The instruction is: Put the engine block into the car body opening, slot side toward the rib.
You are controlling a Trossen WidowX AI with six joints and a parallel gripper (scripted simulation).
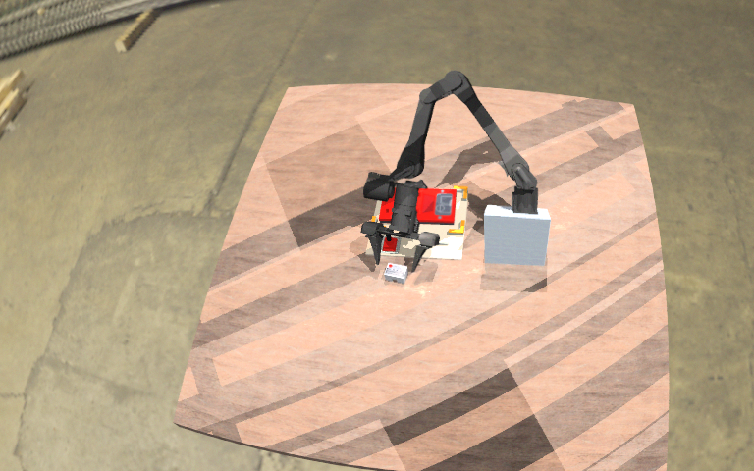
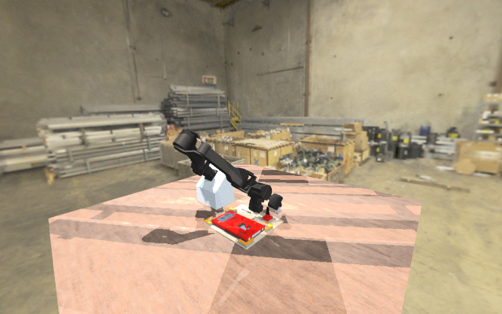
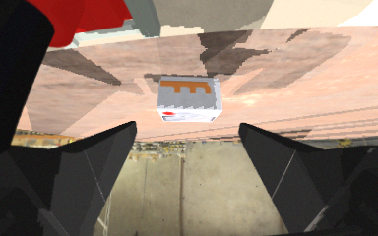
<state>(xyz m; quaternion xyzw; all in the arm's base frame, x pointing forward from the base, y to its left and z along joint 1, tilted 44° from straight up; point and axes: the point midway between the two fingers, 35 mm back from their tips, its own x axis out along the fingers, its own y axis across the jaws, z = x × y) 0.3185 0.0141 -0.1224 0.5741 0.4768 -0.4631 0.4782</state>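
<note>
Right now my gripper tip is 3 cm above the engine block. The rest, counted from my gripper tip: beige base plate 19 cm to the right, 3 cm below, 2 cm behind.
</note>
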